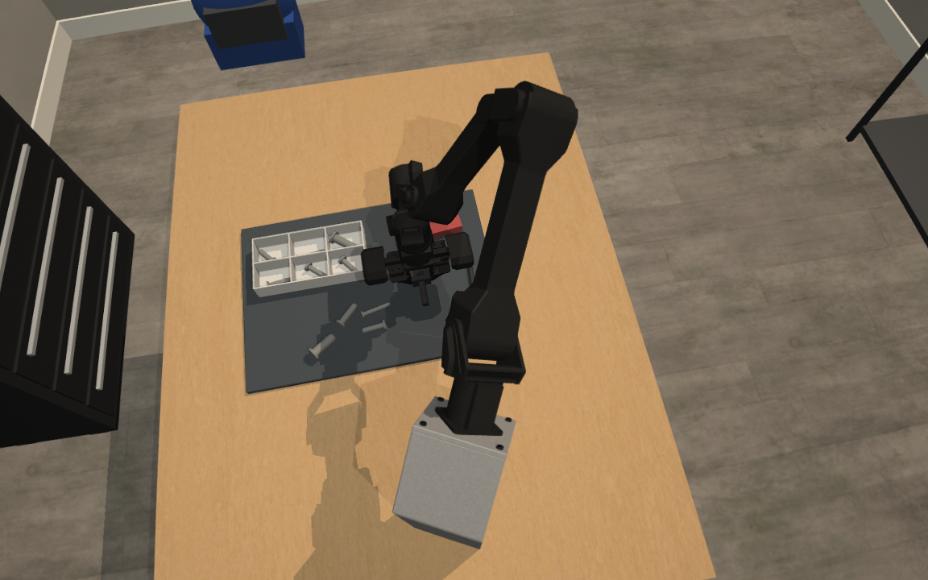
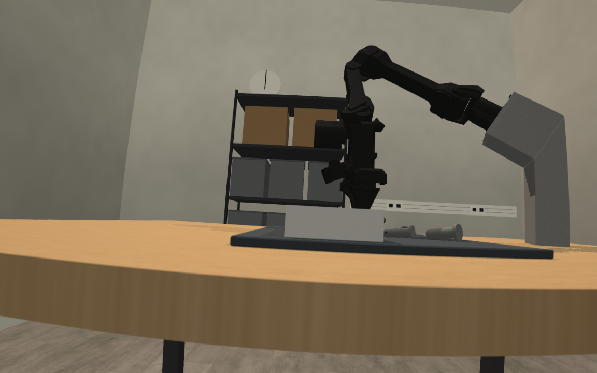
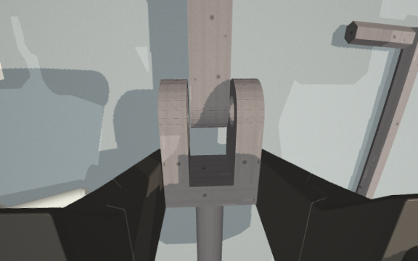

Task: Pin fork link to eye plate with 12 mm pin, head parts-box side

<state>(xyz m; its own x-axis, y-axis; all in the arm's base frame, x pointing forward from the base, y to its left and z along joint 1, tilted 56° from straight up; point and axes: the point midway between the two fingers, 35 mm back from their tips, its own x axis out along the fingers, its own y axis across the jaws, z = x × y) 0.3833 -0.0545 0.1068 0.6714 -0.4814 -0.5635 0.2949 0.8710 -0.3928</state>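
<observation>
My gripper is now 4 cm above the grey eye plate, 3 cm short of it and 2 cm to the left of it. From my hand the other things lie so: long strip: 9 cm to the right, 5 cm below, 1 cm behind; then long thin pin: 10 cm to the left, 5 cm below; then dark mat: 8 cm to the left, 6 cm below, 6 cm ahead.
</observation>
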